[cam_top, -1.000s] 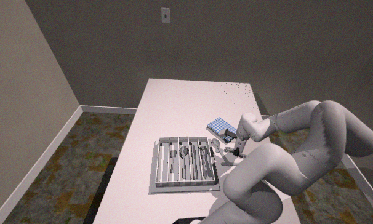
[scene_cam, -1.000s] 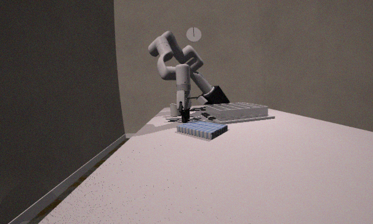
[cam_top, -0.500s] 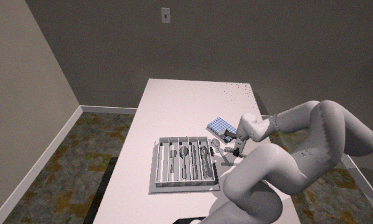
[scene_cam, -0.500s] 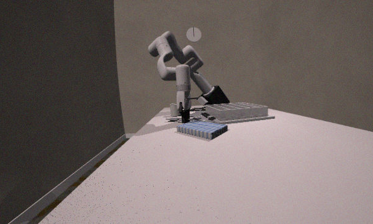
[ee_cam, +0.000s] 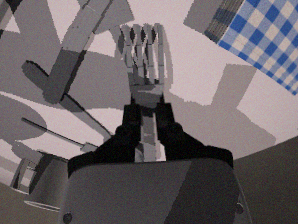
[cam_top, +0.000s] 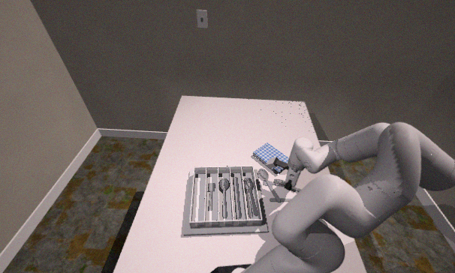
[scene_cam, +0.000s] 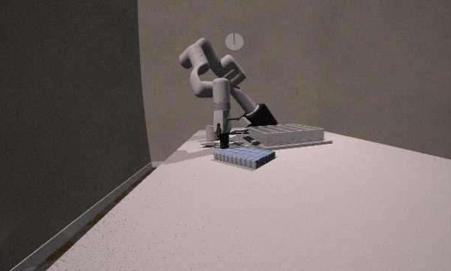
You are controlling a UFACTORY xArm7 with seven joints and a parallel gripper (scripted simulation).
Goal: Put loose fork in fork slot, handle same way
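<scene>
The tray lies 80 mm behind my hand, 310 mm to the left of it and 30 mm above it. Round my hand: mug 230 mm behind, 50 mm to the right, 20 mm above.
</scene>
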